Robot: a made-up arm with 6 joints.
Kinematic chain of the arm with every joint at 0, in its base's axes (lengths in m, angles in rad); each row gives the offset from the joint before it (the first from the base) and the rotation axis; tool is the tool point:
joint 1: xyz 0 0 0.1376 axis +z
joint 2: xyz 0 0.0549 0 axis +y
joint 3: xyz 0 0 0.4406 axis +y
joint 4: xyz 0 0 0.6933 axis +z
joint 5: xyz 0 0 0 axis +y
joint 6: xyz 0 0 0.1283 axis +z
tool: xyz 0 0 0
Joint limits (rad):
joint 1: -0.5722..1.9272
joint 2: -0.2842..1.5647
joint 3: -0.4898..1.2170
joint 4: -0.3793..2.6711
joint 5: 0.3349..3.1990
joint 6: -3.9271..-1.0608
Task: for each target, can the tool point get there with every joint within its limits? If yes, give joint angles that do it. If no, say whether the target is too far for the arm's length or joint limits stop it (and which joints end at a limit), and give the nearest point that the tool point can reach.
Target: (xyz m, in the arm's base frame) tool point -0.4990 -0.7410 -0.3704
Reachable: no: joint limits stop it (at a limit: joint 1, joint 2, joint 3, joint 4) | nearest point 0.4804 -0.2964 -0.5018 | short by 1.084 m
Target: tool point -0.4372 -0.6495 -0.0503
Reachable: no: joint limits stop it (at a limit: joint 2, joint 3, joint 4) | nearest point -0.3477 -0.5166 0.9364 | short by 1.000 m
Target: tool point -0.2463 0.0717 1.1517
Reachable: yes | joints 0.1195 -0.1337 -0.2880 0.5489 2.3914 -1.6920
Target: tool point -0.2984 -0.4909 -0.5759
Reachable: no: joint limits stop it (at a limit: joint 1, joint 2, joint 3, joint 4) | nearest point 0.4807 -0.2996 -0.5254 | short by 0.804 m
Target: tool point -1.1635 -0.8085 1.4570
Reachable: no: too far | nearest point -0.5945 -0.4131 1.1159 | short by 0.772 m
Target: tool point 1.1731 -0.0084 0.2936
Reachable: yes | joints -0.0986 1.0246 0.5598 0.6997 0.6845 -1.8751
